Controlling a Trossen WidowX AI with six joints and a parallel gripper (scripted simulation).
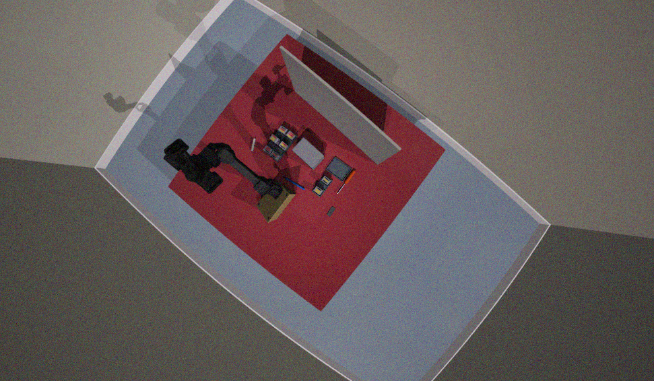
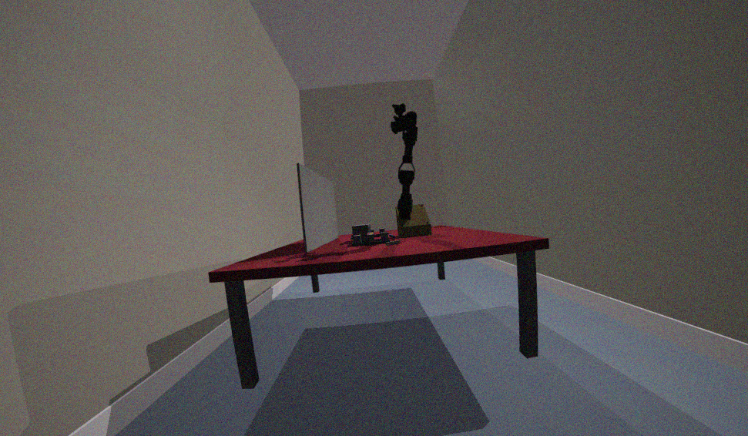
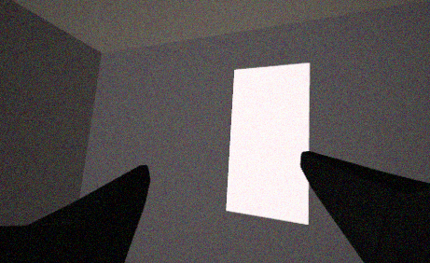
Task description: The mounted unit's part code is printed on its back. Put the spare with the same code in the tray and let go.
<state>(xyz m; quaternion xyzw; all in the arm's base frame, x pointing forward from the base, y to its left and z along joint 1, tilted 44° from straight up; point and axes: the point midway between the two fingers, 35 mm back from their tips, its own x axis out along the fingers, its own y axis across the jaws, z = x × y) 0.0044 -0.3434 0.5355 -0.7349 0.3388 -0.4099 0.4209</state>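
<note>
The grey spare block lies 20 cm ahead of my gripper tip, 28 cm to the right of it and 74 cm below it. The rest, counted from my gripper tip: blue pen: 7 cm ahead, 14 cm to the right, 78 cm below; flat grey tray: 30 cm ahead, 30 cm to the right, 78 cm below; upright white panel: 51 cm ahead, 12 cm to the right, 56 cm below.
</note>
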